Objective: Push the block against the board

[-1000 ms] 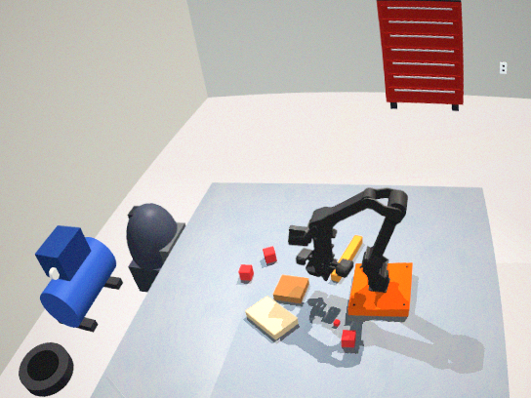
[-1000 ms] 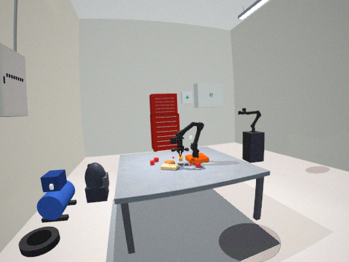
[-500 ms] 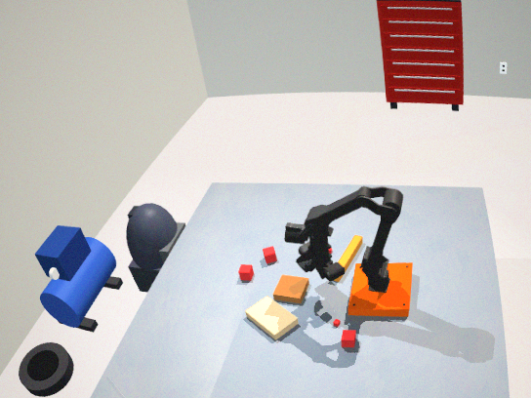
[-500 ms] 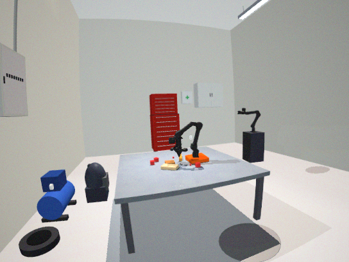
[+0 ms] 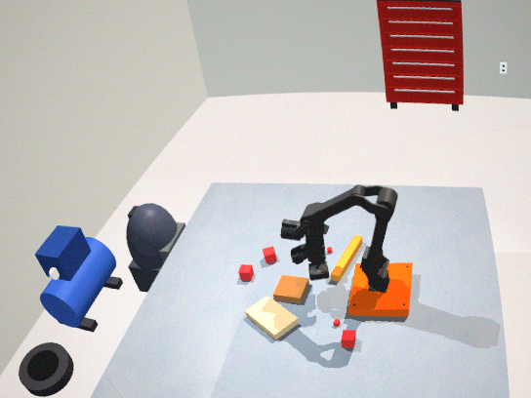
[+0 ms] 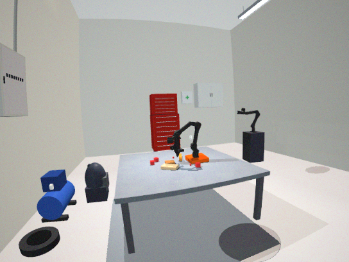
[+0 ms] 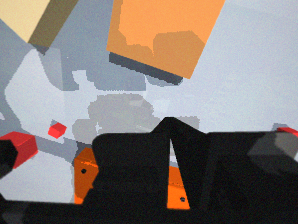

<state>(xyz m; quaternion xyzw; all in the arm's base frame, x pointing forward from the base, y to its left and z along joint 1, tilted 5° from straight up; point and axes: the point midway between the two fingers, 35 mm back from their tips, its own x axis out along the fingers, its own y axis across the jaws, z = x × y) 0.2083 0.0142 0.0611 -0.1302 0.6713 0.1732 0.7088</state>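
The square block lies 90 mm ahead of my gripper tip, 40 mm to the left of it and 50 mm below it. From my gripper tip the other things lie so: cream board (100 mm ahead, 180 mm to the left, 50 mm below); then narrow yellow bar (50 mm behind, 150 mm to the right, 40 mm below).
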